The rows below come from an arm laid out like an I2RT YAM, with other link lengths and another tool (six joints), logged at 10 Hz.
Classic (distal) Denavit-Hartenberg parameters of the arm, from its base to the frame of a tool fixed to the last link. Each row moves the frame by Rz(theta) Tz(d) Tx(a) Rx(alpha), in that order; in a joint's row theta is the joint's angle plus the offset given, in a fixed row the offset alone. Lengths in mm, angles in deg.
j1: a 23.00, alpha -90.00, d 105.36, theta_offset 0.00
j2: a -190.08, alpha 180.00, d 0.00, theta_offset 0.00
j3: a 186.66, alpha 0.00, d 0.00, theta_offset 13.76
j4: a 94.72, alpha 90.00, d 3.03, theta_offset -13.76
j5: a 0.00, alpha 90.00, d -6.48, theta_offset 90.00
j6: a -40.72, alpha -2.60, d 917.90, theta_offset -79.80
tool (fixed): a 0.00, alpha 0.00, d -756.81, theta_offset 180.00
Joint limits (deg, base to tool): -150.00..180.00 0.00..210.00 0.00..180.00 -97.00..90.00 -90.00..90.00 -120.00..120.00
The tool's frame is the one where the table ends.
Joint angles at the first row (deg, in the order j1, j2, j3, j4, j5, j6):
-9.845, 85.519, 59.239, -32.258, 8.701, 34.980
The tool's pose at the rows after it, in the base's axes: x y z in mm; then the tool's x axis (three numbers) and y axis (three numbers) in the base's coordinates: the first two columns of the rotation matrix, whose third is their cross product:
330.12, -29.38, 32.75, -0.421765, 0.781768, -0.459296, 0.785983, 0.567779, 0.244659
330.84, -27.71, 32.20, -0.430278, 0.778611, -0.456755, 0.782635, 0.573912, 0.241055
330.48, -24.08, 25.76, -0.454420, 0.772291, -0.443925, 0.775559, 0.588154, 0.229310
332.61, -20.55, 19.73, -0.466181, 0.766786, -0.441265, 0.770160, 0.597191, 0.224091
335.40, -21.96, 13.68, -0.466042, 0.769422, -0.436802, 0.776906, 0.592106, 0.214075
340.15, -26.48, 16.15, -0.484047, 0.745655, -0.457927, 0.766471, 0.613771, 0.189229
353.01, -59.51, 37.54, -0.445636, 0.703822, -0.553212, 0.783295, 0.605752, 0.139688
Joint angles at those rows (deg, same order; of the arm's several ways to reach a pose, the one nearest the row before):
-9.493, 85.604, 59.589, -32.344, 8.526, 34.981
-9.229, 86.128, 60.114, -32.606, 8.438, 34.806
-8.877, 87.619, 60.294, -32.347, 7.911, 34.193
-8.175, 89.030, 60.030, -31.032, 7.997, 34.188
-8.174, 91.049, 60.641, -30.325, 8.348, 34.452
-8.261, 92.546, 63.271, -31.280, 9.398, 32.446
-10.706, 93.338, 69.327, -33.215, 14.490, 28.760

